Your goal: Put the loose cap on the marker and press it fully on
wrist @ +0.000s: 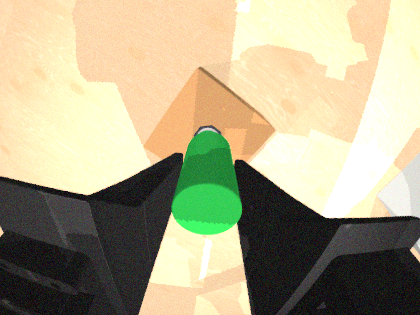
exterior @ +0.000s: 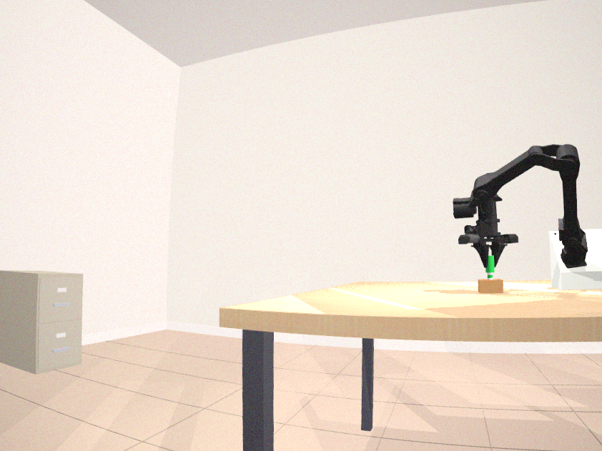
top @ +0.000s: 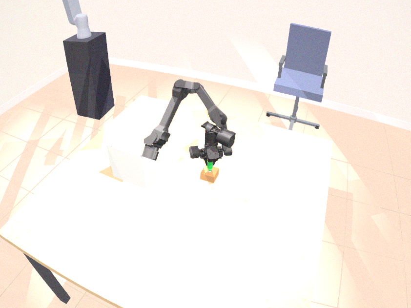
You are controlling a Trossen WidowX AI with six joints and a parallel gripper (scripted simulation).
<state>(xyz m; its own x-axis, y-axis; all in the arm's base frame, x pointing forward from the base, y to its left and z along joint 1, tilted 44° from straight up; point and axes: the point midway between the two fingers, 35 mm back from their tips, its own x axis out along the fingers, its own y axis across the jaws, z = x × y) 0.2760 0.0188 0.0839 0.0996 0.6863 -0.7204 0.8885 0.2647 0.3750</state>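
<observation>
The green cap lies 1 cm above my gripper tip. Also, from my gripper tip: wooden holder block: 6 cm below.
</observation>
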